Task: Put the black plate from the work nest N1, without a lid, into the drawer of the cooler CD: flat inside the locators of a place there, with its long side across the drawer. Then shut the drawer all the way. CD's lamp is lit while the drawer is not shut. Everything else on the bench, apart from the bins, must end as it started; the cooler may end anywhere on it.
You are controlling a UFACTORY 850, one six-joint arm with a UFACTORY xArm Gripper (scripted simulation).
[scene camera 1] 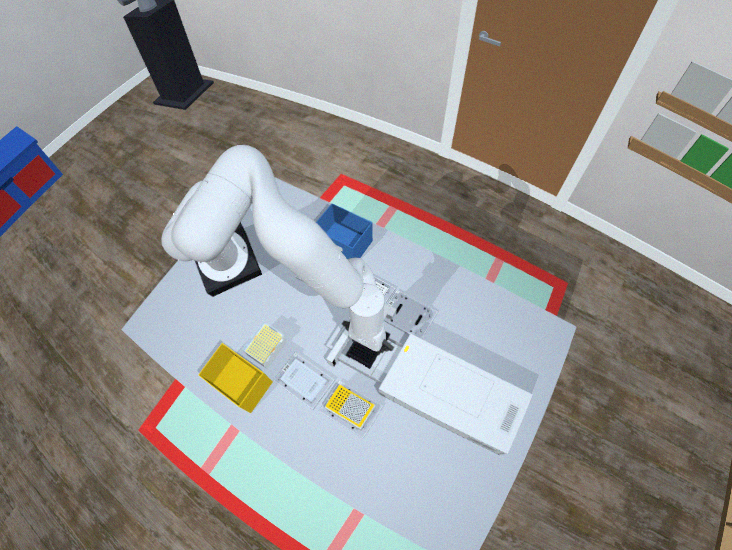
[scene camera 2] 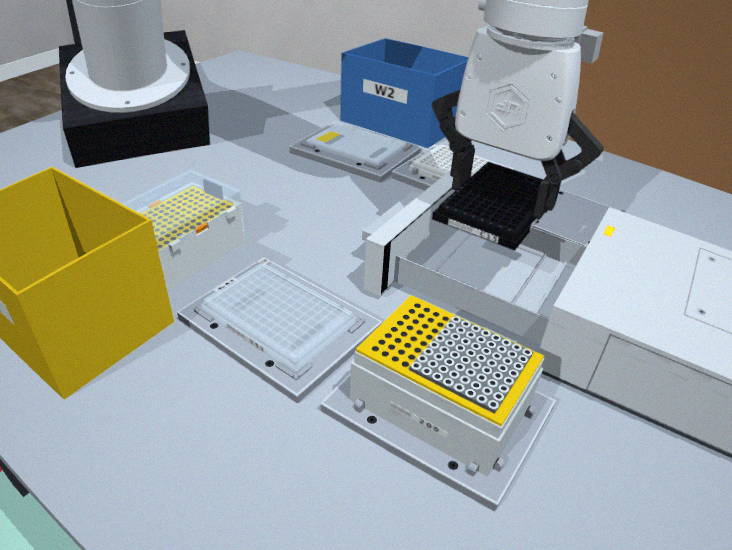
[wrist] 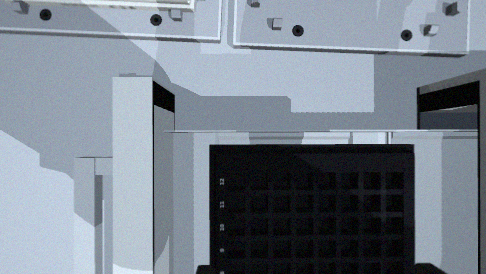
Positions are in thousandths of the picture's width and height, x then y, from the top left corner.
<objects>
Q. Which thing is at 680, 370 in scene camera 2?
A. A black plate.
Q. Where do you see a yellow bin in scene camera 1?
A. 308, 675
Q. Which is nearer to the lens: the yellow-topped tip box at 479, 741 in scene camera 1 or the blue bin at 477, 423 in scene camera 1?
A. The yellow-topped tip box.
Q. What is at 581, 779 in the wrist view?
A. A black plate.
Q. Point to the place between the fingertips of the gripper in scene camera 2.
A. At 682, 361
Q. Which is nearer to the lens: the white plate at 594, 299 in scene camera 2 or the yellow-topped tip box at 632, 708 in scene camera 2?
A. The yellow-topped tip box.
</objects>
